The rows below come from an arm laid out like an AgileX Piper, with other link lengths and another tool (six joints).
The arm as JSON. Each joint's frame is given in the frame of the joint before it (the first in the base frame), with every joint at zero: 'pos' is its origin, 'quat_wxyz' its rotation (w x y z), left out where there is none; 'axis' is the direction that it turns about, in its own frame. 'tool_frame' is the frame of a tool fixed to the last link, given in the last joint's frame.
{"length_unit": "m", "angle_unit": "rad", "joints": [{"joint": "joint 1", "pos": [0.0, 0.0, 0.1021], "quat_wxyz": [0.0, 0.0, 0.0, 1.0], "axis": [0.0, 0.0, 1.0]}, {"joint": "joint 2", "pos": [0.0, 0.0, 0.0], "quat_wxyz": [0.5, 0.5, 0.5, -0.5], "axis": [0.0, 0.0, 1.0]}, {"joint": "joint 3", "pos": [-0.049, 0.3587, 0.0], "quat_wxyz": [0.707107, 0.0, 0.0, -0.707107], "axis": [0.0, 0.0, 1.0]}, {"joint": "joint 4", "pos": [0.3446, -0.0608, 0.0], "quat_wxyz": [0.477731, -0.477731, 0.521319, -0.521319], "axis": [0.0, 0.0, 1.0]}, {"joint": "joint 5", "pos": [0.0, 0.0, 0.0], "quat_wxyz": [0.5, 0.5, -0.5, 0.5], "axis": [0.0, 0.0, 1.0]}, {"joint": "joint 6", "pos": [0.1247, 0.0, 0.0], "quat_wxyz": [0.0, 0.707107, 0.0, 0.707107], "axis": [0.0, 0.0, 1.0]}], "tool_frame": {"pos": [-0.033, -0.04, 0.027], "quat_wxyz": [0.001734, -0.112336, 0.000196, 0.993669]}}
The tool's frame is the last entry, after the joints.
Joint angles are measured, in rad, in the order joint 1, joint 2, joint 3, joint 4, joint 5, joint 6. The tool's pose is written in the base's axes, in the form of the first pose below.
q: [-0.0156 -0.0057 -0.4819 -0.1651 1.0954 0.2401]
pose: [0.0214, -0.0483, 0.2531], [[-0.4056, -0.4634, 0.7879], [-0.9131, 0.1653, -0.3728], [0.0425, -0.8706, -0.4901]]
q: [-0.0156 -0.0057 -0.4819 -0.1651 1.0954 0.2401]
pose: [0.0214, -0.0483, 0.2531], [[-0.4056, -0.4634, 0.7879], [-0.9131, 0.1653, -0.3728], [0.0425, -0.8706, -0.4901]]
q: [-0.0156 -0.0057 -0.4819 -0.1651 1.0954 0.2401]
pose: [0.0214, -0.0483, 0.2531], [[-0.4056, -0.4634, 0.7879], [-0.9131, 0.1653, -0.3728], [0.0425, -0.8706, -0.4901]]
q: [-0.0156 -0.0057 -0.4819 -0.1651 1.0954 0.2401]
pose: [0.0214, -0.0483, 0.2531], [[-0.4056, -0.4634, 0.7879], [-0.9131, 0.1653, -0.3728], [0.0425, -0.8706, -0.4901]]
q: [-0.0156 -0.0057 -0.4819 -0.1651 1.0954 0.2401]
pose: [0.0214, -0.0483, 0.2531], [[-0.4056, -0.4634, 0.7879], [-0.9131, 0.1653, -0.3728], [0.0425, -0.8706, -0.4901]]
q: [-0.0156 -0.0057 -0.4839 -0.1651 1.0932 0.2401]
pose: [0.0215, -0.0482, 0.2541], [[-0.4055, -0.4598, 0.7901], [-0.9132, 0.1650, -0.3727], [0.0410, -0.8726, -0.4868]]
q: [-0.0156 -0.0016 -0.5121 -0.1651 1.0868 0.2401]
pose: [0.0198, -0.0482, 0.2655], [[-0.4058, -0.4332, 0.8048], [-0.9135, 0.1637, -0.3725], [0.0296, -0.8863, -0.4621]]
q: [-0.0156 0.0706 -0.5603 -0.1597 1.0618 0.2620]
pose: [0.0297, -0.0464, 0.2841], [[-0.4092, -0.4289, 0.8054], [-0.9124, 0.1842, -0.3655], [0.0084, -0.8844, -0.4667]]
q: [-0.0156 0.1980 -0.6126 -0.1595 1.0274 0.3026]
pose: [0.0529, -0.0447, 0.3020], [[-0.4223, -0.4566, 0.7831], [-0.9064, 0.2196, -0.3608], [-0.0072, -0.8621, -0.5066]]
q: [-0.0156 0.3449 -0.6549 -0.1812 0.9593 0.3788]
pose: [0.0879, -0.0445, 0.3148], [[-0.4566, -0.4695, 0.7557], [-0.8891, 0.2717, -0.3684], [-0.0323, -0.8401, -0.5415]]
